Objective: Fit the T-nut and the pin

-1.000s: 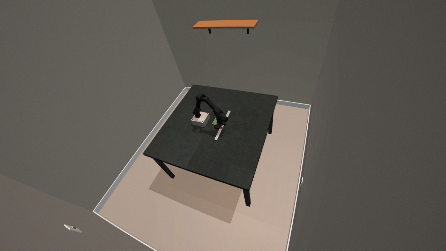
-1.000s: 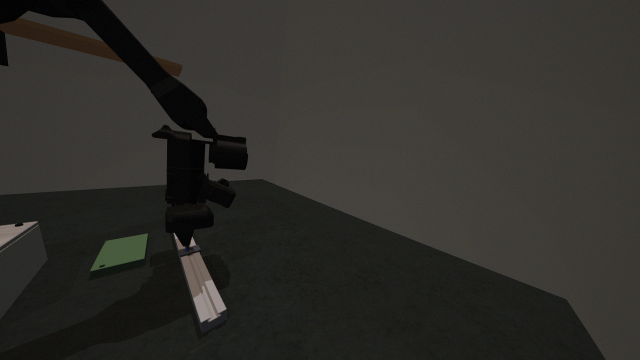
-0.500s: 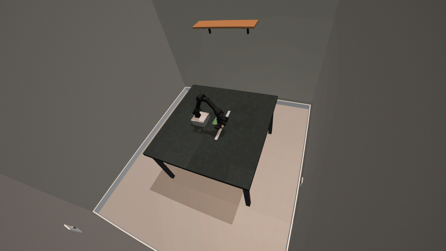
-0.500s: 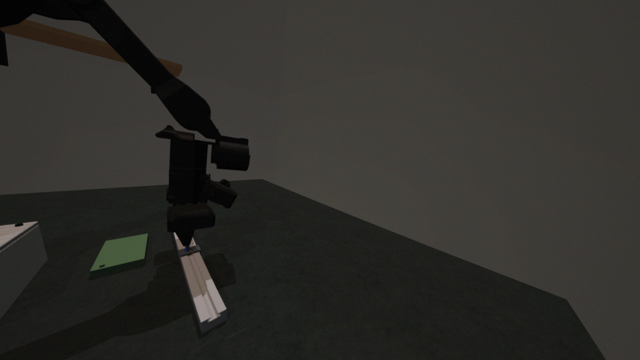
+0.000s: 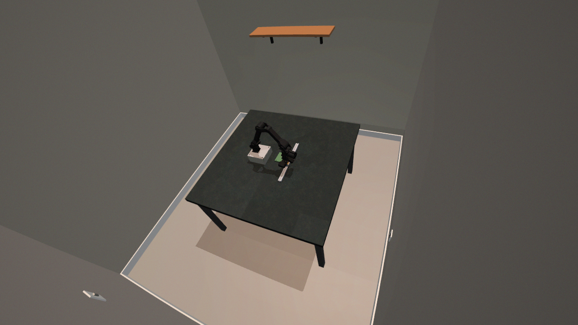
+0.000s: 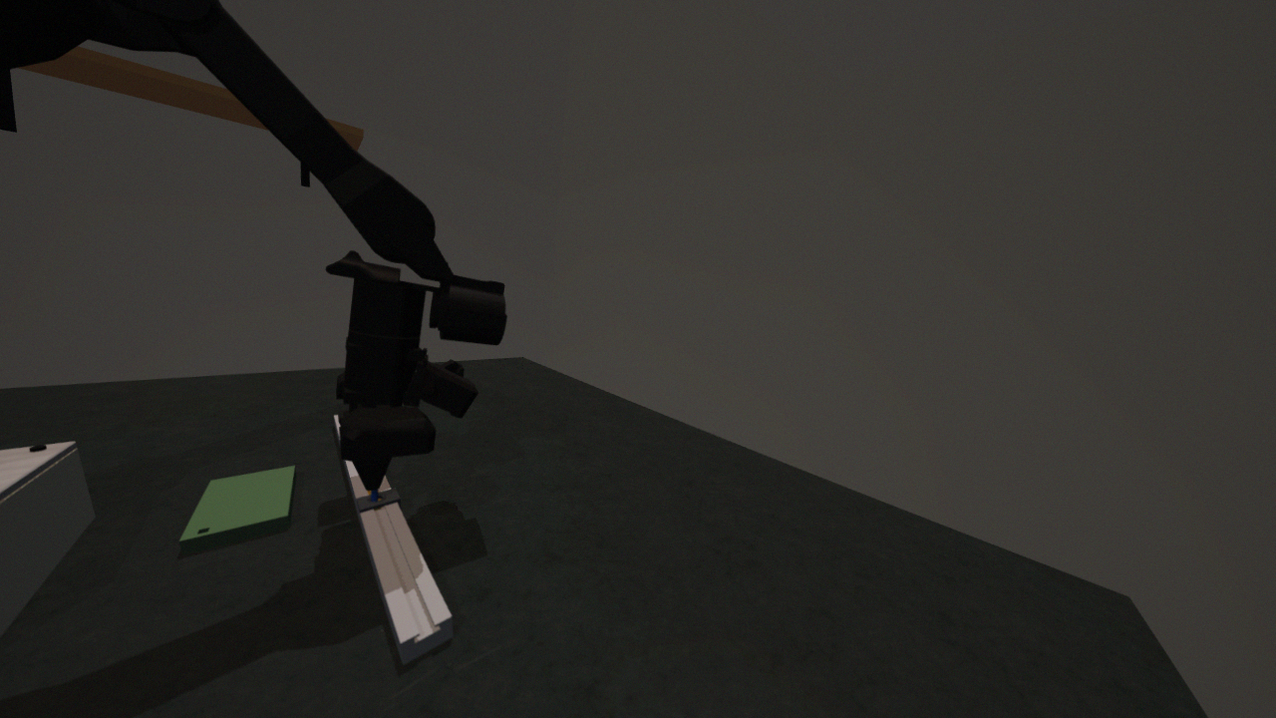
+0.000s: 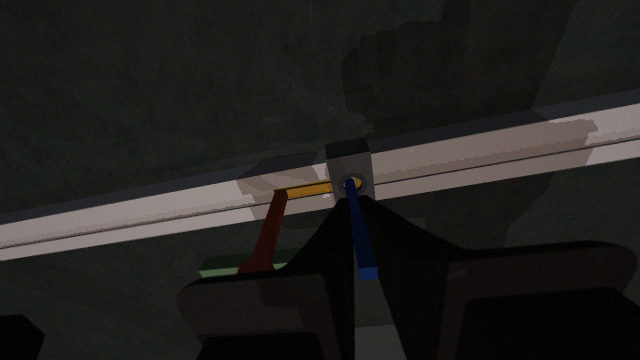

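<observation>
The blue pin is right at my gripper tip. The rest, counted from my gripper tip: aluminum rail (20 mm to the left, 20 mm below, 10 mm ahead); then brass T-nut (20 mm to the left, 10 mm above); then green tray (110 mm behind, 60 mm to the left, 30 mm below).
</observation>
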